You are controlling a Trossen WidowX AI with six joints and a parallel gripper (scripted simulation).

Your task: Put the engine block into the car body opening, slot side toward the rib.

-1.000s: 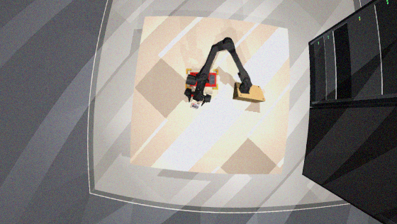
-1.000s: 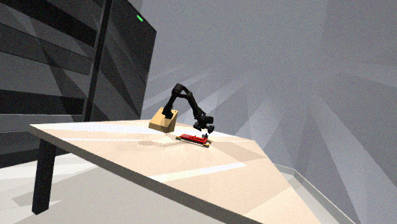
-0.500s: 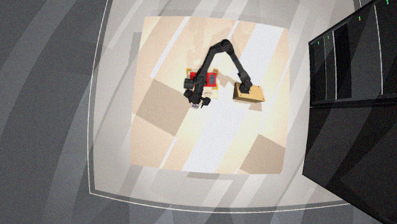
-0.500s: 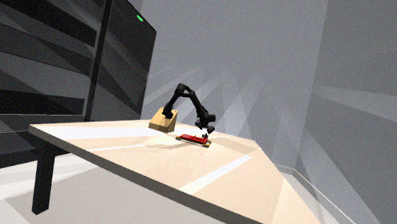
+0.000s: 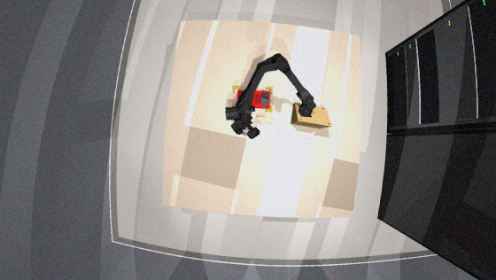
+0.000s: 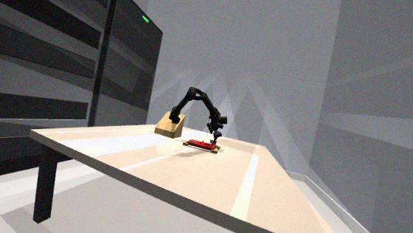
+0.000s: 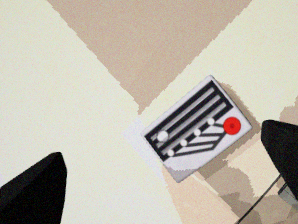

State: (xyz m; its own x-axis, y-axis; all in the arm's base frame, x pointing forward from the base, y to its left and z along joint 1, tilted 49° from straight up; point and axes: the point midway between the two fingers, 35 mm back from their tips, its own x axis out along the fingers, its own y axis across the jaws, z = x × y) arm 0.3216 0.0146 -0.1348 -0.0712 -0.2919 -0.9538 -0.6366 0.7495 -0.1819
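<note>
Now: the engine block 4 cm below my gripper tip and 1 cm ahead of it.
</note>
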